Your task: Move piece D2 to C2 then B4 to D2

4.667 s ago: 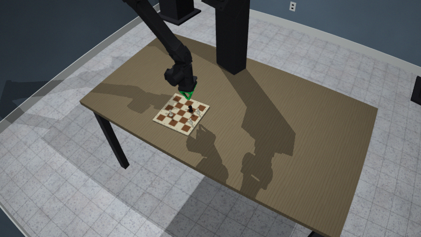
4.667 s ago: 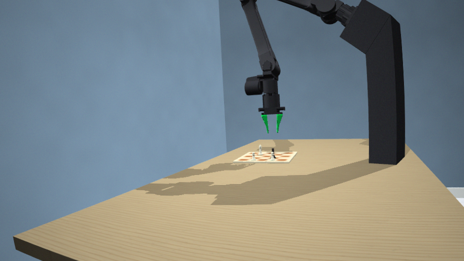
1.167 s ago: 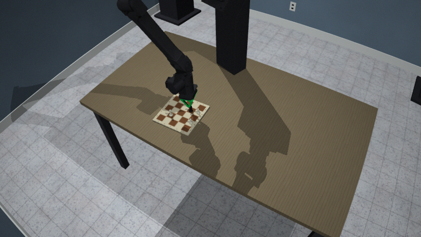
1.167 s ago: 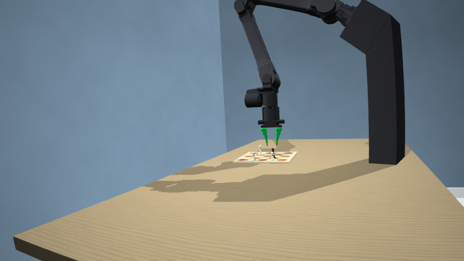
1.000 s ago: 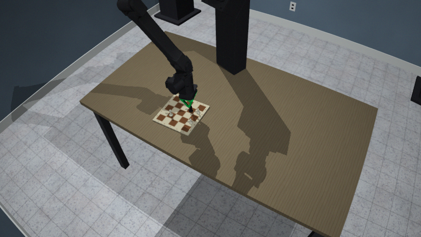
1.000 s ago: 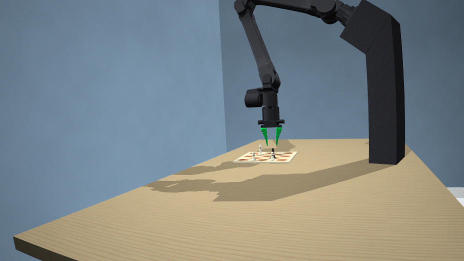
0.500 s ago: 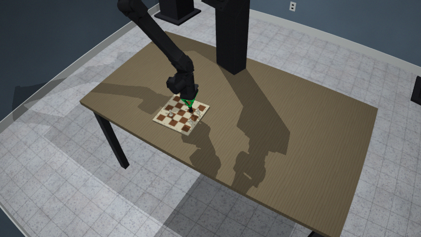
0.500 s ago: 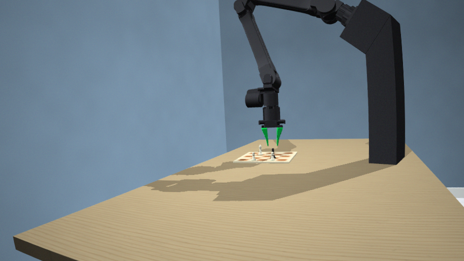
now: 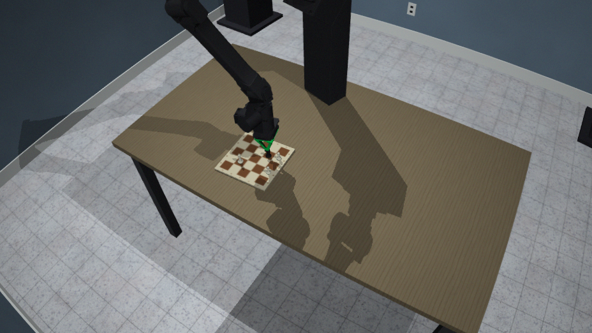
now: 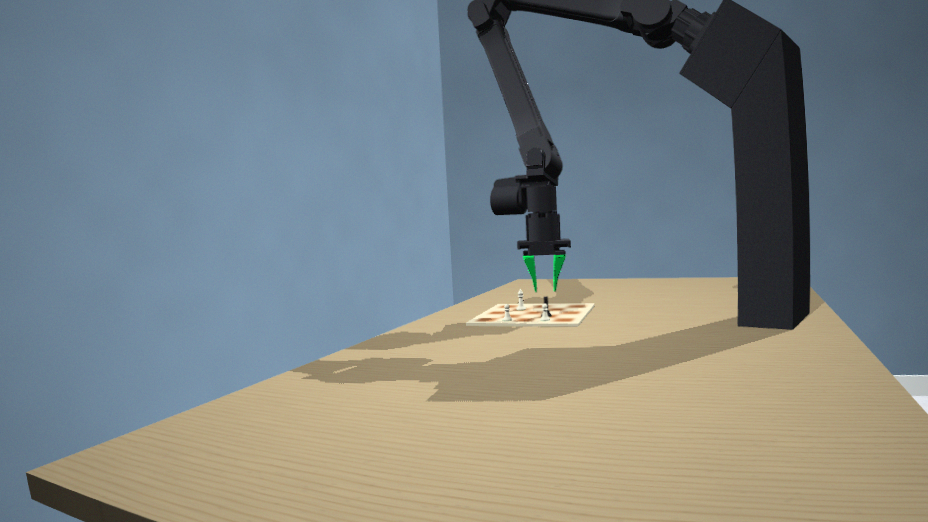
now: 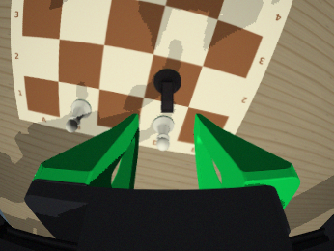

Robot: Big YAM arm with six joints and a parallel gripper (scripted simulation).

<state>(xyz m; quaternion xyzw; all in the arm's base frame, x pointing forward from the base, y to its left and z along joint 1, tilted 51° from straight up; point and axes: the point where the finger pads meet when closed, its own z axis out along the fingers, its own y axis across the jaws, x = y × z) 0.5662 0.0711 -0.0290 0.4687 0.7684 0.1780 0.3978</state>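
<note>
The black piece is 10 mm to the right of my hand and 40 mm below it. From my hand the other things lie so: chessboard: 40 mm ahead, 40 mm to the right, 60 mm below; white pawn: 80 mm ahead, 70 mm to the right, 40 mm below.
</note>
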